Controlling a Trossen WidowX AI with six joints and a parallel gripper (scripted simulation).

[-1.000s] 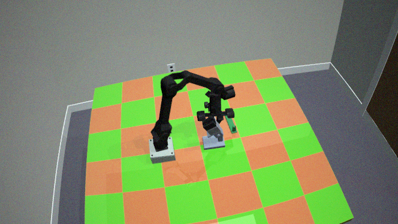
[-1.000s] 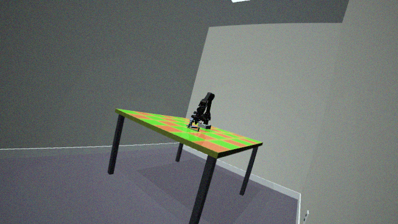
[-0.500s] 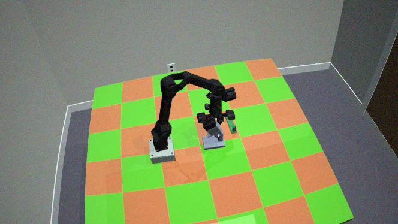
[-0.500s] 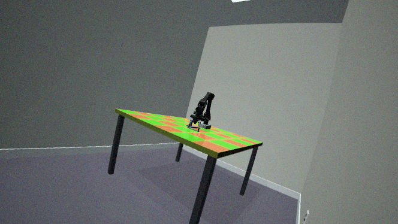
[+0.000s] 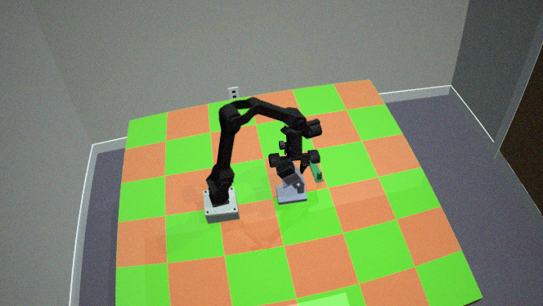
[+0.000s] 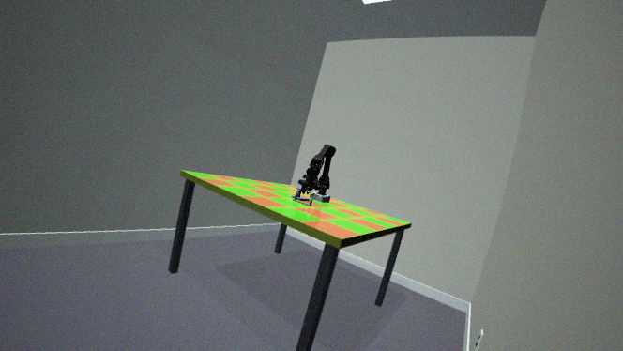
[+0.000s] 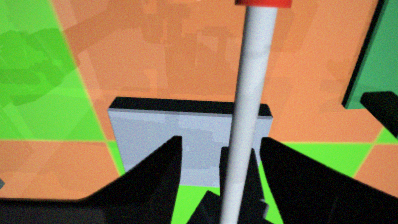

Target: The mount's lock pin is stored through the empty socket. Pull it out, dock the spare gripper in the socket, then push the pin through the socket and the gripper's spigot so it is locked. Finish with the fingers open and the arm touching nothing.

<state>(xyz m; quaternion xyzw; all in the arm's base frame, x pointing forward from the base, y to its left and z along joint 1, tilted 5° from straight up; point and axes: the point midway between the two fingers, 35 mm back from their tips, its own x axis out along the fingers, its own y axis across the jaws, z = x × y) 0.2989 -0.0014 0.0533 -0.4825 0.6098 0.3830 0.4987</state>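
Now: the grey mount 4 cm to the right of my gripper tip and 2 cm behind it. Round my gripper tip: dark green strip (11 cm ahead, 4 cm to the left, 2 cm below); then spare gripper (7 cm above, 4 cm to the right, 3 cm behind).
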